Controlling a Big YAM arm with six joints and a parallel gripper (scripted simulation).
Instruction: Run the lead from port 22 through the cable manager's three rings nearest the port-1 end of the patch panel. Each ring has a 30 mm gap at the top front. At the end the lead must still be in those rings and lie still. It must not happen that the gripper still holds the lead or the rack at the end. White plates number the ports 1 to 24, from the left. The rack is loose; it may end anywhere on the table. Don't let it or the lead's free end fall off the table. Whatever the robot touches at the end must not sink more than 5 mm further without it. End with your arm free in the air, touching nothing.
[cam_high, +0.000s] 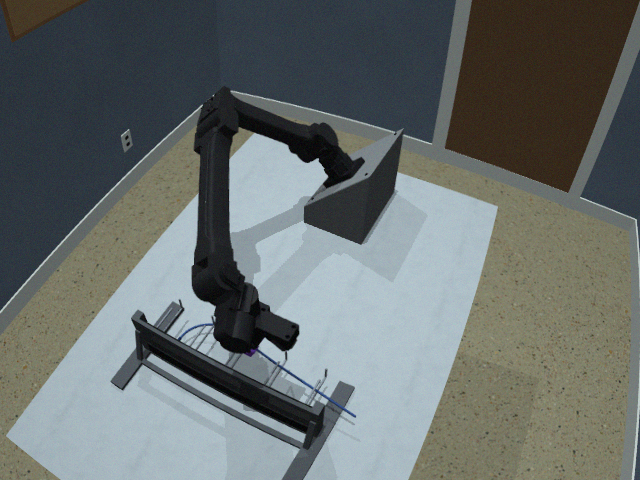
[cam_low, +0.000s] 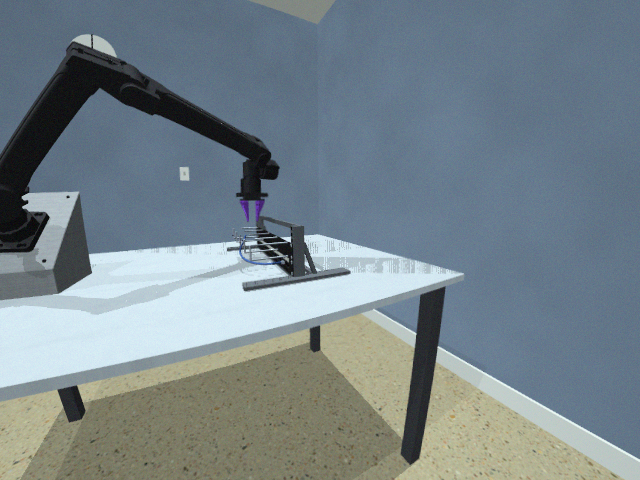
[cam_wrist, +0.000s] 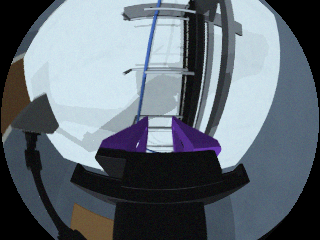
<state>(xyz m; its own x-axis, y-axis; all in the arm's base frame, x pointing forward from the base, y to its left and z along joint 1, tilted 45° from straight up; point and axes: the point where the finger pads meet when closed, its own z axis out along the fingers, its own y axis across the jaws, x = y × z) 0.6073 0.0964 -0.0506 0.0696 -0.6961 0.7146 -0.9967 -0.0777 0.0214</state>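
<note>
The dark rack is 7 cm ahead of my hand, 4 cm to the right of it and 8 cm below it.
</note>
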